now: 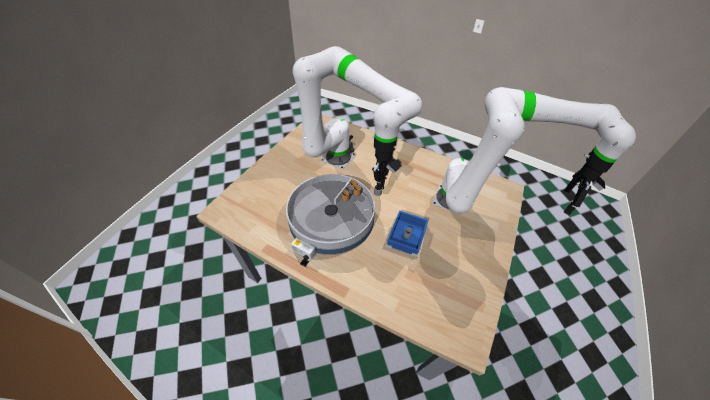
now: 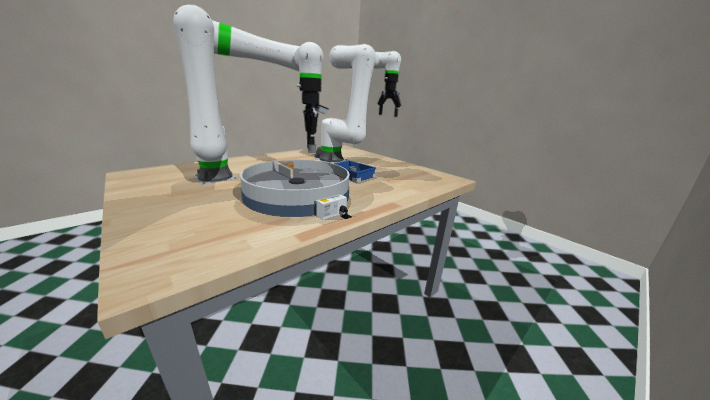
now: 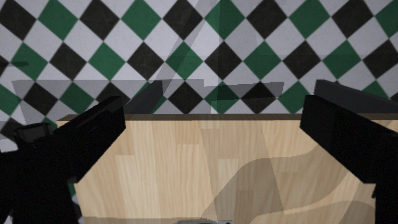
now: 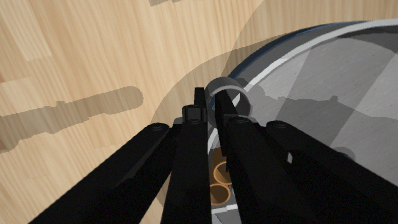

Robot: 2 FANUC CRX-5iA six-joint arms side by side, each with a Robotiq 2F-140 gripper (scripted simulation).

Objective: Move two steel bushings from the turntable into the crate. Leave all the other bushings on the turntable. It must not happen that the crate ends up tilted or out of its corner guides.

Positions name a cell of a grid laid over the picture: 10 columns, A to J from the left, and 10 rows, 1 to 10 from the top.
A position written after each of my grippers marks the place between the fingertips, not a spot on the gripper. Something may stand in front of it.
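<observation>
My left gripper (image 1: H6), also in image 3 (image 3: F6). My right gripper (image 4: F5). Blue crate (image 1: F6); out of frame in image 3, out of frame in image 4. Turntable (image 4: I5).
</observation>
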